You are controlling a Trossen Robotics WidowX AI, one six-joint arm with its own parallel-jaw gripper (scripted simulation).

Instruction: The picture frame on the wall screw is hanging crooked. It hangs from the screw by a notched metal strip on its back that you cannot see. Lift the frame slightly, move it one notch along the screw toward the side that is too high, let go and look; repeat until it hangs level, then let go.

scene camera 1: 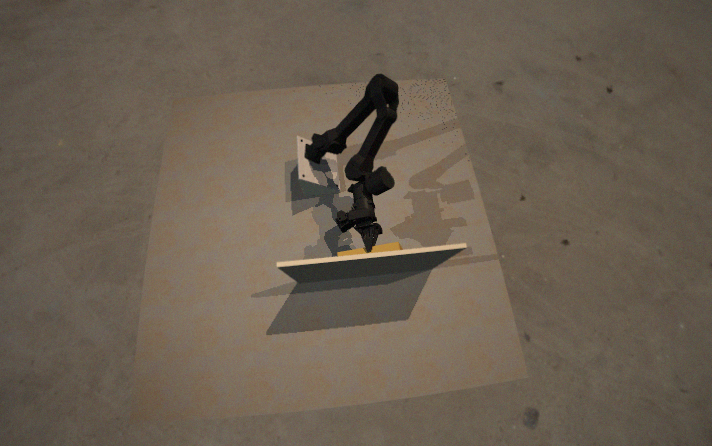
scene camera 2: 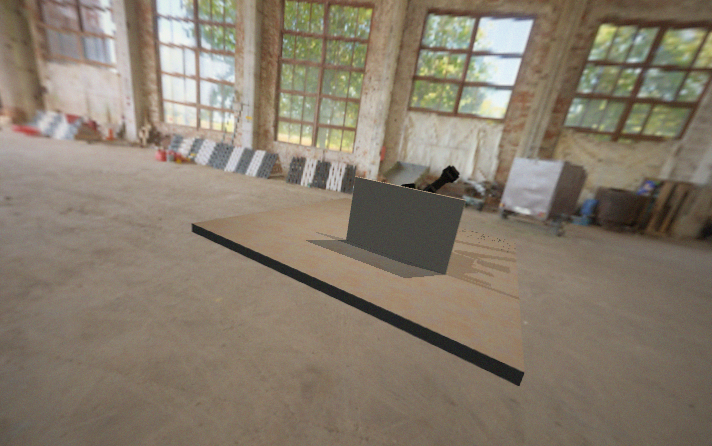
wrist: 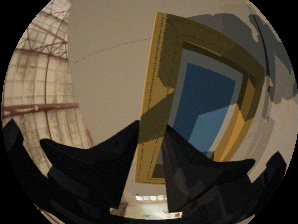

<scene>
The pictures show: the gripper, a picture frame and a wall panel.
The gripper is seen too in the wrist view.
</scene>
